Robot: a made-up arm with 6 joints.
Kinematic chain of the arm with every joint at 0, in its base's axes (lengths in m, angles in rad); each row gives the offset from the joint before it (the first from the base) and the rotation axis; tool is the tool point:
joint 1: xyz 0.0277 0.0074 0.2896 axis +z
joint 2: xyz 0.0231 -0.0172 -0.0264 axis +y
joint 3: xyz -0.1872 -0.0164 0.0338 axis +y
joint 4: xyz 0.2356 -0.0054 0.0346 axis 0.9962 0 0.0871
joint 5: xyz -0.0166 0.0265 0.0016 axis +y
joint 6: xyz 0.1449 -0.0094 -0.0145 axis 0.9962 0 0.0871
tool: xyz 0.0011 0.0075 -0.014
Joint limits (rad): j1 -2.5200..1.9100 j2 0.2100..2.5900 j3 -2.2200..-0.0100 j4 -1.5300..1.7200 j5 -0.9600..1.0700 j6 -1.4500..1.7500
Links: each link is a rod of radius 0.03 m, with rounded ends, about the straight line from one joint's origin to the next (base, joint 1, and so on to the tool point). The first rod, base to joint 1, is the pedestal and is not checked.
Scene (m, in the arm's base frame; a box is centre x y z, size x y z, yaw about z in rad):
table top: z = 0
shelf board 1: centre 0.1 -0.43 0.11 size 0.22 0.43 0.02 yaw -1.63
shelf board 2: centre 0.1 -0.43 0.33 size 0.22 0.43 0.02 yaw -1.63
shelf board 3: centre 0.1 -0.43 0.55 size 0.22 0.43 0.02 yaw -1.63
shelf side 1: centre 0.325 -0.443 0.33 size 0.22 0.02 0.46 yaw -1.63
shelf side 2: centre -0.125 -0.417 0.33 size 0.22 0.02 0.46 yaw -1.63
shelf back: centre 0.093 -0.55 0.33 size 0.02 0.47 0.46 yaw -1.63
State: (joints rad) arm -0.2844 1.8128 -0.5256 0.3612 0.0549 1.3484
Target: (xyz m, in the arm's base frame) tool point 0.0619 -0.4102 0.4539
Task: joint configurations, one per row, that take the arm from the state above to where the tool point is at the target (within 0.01 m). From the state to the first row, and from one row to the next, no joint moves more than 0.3 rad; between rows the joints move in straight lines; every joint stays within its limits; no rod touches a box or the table.
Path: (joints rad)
1: -0.4470 1.6644 -0.7330 0.3234 -0.0390 1.3305
2: -0.6096 1.5161 -0.9404 0.2855 -0.1329 1.3125
3: -0.7722 1.3677 -1.1478 0.2477 -0.2268 1.2946
4: -0.9883 1.4243 -1.1956 0.3397 -0.2775 1.3270
5: -1.2044 1.4808 -1.2433 0.4316 -0.3281 1.3594
6: -1.4205 1.5374 -1.2911 0.5236 -0.3788 1.3918

